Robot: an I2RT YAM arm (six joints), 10 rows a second.
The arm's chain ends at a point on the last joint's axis. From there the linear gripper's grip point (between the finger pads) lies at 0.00 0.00 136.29 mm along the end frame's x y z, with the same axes.
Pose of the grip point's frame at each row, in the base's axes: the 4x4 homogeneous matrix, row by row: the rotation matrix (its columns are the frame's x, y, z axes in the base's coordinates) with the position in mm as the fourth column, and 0 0 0 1 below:
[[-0.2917 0.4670 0.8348 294.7], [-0.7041 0.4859 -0.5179 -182.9], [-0.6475 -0.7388 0.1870 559.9], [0 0 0 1]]
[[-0.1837 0.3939 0.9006 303.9], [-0.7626 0.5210 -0.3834 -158.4], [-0.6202 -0.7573 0.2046 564.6], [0 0 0 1]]
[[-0.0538 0.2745 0.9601 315.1], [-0.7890 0.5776 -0.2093 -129.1], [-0.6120 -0.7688 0.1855 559.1], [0 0 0 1]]
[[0.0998 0.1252 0.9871 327.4], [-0.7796 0.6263 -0.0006 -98.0], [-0.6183 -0.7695 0.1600 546.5], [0 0 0 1]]
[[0.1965 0.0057 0.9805 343.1], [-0.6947 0.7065 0.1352 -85.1], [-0.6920 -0.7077 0.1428 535.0], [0 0 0 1]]
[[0.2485 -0.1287 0.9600 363.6], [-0.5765 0.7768 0.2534 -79.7], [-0.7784 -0.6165 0.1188 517.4], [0 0 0 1]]
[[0.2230 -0.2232 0.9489 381.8], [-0.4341 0.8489 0.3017 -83.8], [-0.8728 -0.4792 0.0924 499.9], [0 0 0 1]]
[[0.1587 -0.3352 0.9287 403.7], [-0.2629 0.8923 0.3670 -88.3], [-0.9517 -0.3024 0.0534 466.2], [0 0 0 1]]
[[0.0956 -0.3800 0.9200 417.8], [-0.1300 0.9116 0.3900 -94.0], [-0.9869 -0.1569 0.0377 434.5], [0 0 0 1]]
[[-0.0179 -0.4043 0.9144 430.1], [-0.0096 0.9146 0.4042 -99.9], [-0.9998 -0.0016 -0.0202 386.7], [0 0 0 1]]
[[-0.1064 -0.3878 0.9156 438.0], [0.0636 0.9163 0.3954 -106.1], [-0.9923 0.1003 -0.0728 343.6], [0 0 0 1]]
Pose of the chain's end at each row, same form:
[[-0.2917 0.4670 0.8348 180.9], [-0.7041 0.4859 -0.5179 -112.3], [-0.6475 -0.7388 0.1870 534.4], [0 0 0 1]]
[[-0.1837 0.3939 0.9006 181.2], [-0.7626 0.5210 -0.3834 -106.1], [-0.6202 -0.7573 0.2046 536.7], [0 0 0 1]]
[[-0.0538 0.2745 0.9601 184.2], [-0.7890 0.5776 -0.2093 -100.6], [-0.6120 -0.7688 0.1855 533.8], [0 0 0 1]]
[[0.0998 0.1252 0.9871 192.9], [-0.7796 0.6263 -0.0006 -97.9], [-0.6183 -0.7695 0.1600 524.7], [0 0 0 1]]
[[0.1965 0.0057 0.9805 209.5], [-0.6947 0.7065 0.1352 -103.5], [-0.6920 -0.7077 0.1428 515.5], [0 0 0 1]]
[[0.2485 -0.1287 0.9600 232.8], [-0.5765 0.7768 0.2534 -114.2], [-0.7784 -0.6165 0.1188 501.2], [0 0 0 1]]
[[0.2230 -0.2232 0.9489 252.5], [-0.4341 0.8489 0.3017 -124.9], [-0.8728 -0.4792 0.0924 487.3], [0 0 0 1]]
[[0.1587 -0.3352 0.9287 277.1], [-0.2629 0.8923 0.3670 -138.3], [-0.9517 -0.3024 0.0534 458.9], [0 0 0 1]]
[[0.0956 -0.3800 0.9200 292.4], [-0.1300 0.9116 0.3900 -147.2], [-0.9869 -0.1569 0.0377 429.4], [0 0 0 1]]
[[-0.0179 -0.4043 0.9144 305.5], [-0.0096 0.9146 0.4042 -155.0], [-0.9998 -0.0016 -0.0202 389.5], [0 0 0 1]]
[[-0.1064 -0.3878 0.9156 313.2], [0.0636 0.9163 0.3954 -160.0], [-0.9923 0.1003 -0.0728 353.5], [0 0 0 1]]

